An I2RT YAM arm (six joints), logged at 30 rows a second.
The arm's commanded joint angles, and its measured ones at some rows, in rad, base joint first. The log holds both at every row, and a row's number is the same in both.
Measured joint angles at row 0:
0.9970 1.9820 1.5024 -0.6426 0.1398 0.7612
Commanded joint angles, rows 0 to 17:
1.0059 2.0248 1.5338 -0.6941 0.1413 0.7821
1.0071 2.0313 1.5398 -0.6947 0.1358 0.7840
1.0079 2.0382 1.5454 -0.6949 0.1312 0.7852
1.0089 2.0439 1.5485 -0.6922 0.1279 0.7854
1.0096 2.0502 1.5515 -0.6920 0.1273 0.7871
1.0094 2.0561 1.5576 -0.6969 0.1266 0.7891
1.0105 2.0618 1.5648 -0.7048 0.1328 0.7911
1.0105 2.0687 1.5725 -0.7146 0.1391 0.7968
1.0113 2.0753 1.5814 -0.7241 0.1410 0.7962
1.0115 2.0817 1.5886 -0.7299 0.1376 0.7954
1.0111 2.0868 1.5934 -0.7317 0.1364 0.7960
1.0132 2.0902 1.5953 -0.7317 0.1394 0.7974
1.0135 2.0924 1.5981 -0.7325 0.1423 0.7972
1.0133 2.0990 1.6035 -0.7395 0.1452 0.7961
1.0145 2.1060 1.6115 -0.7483 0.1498 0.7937
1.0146 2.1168 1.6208 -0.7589 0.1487 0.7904
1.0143 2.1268 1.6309 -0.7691 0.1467 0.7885
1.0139 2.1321 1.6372 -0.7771 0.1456 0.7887
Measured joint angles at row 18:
1.0061 2.0983 1.6188 -0.7177 0.1345 0.7853
